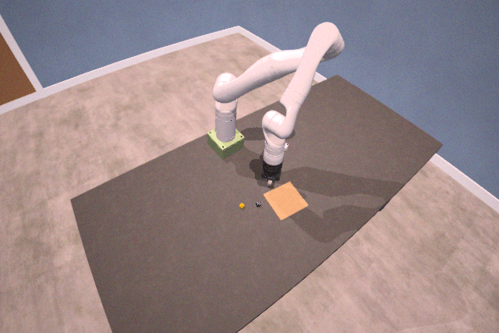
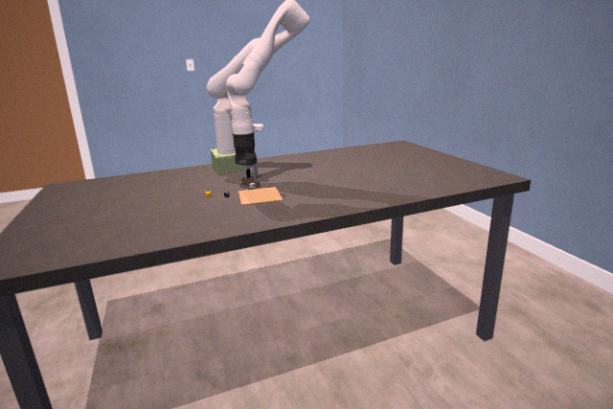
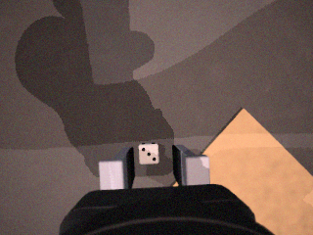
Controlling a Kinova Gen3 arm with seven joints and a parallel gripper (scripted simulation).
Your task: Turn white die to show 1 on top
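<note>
My gripper is now 50 mm above the white die. Also, from my hand: orange mat: 100 mm ahead, 50 mm below; black die: 110 mm to the right, 50 mm below, 50 mm ahead; yellow die: 170 mm to the right, 50 mm below, 20 mm ahead.
</note>
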